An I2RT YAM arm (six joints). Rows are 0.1 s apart.
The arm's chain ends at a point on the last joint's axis. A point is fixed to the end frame.
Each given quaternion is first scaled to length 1.
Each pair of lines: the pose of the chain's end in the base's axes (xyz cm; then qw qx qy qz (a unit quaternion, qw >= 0)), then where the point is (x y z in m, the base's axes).
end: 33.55 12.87 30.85 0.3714 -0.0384 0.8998 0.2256
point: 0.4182 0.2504 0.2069
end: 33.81 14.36 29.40 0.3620 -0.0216 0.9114 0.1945
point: 0.4234 0.2559 0.1840
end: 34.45 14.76 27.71 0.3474 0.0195 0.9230 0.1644
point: 0.4339 0.2484 0.1595
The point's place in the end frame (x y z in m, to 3 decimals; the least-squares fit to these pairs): 0.022 0.051 0.170
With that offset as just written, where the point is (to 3 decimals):
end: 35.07 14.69 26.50 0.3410 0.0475 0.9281 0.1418
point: 0.443 0.239 0.143
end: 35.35 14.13 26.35 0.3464 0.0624 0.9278 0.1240
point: 0.450 0.227 0.140
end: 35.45 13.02 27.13 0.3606 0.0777 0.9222 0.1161
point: 0.458 0.211 0.150
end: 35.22 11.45 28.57 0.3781 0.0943 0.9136 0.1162
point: 0.462 0.193 0.169
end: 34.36 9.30 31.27 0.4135 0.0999 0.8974 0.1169
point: 0.464 0.169 0.205
